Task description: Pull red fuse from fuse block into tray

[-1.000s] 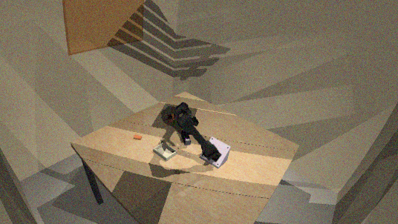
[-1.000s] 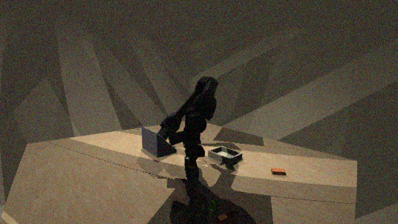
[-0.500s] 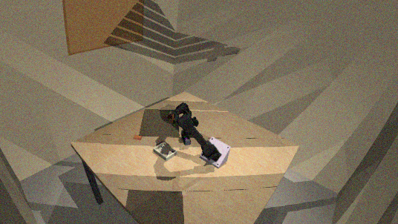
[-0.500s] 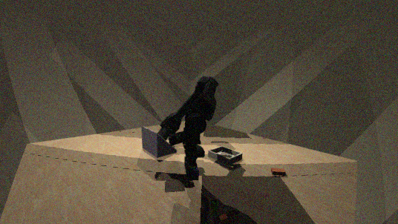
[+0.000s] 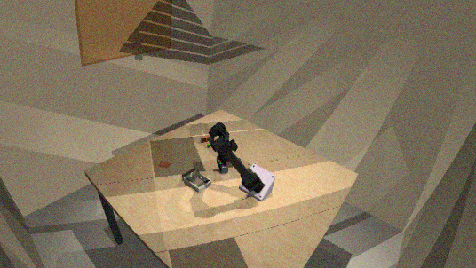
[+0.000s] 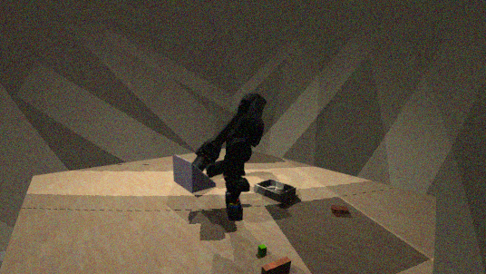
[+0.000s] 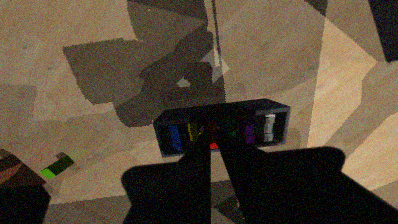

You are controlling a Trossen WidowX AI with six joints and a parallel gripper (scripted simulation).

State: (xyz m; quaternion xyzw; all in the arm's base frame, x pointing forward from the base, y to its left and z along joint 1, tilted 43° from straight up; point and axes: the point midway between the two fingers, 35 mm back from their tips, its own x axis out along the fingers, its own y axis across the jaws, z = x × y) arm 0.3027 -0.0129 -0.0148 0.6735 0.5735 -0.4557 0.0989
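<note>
Now: the grey tray 20 mm behind my gripper tip, 220 mm to the left of it and 30 mm below it. From my gripper tip the other things lie so: red fuse (10 mm below).
</note>
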